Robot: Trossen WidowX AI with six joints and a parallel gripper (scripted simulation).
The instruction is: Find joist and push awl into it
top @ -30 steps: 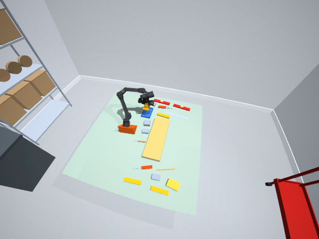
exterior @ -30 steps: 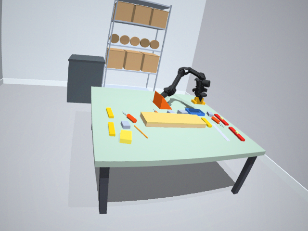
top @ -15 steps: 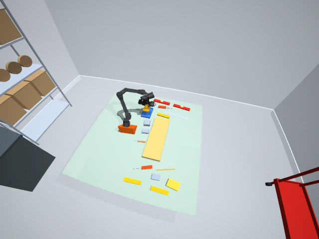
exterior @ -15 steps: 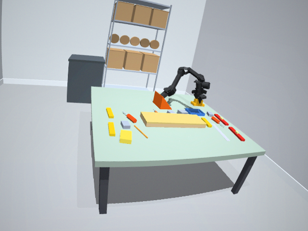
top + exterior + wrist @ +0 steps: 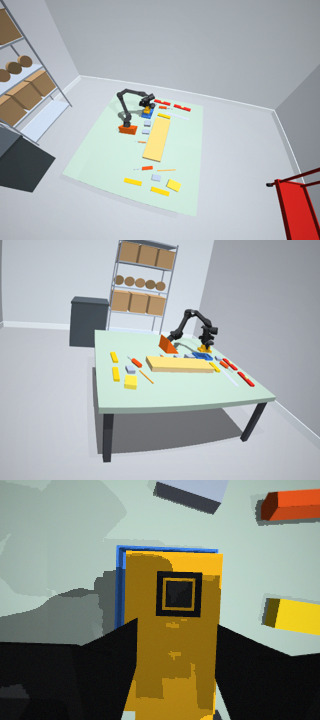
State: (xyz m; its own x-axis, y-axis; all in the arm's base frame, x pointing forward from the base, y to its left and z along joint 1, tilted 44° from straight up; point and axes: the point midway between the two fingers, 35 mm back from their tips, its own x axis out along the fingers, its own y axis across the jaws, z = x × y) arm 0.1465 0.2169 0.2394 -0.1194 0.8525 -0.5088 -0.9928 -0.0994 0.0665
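Now: the blue tray 8 cm below my gripper tip and 1 cm to the right of it. Also, from my gripper tip: stud finder (2 cm above, 1 cm to the left); then white ruler (37 cm ahead, 9 cm below, 5 cm to the left); then square light (3 cm above, 2 cm to the left).
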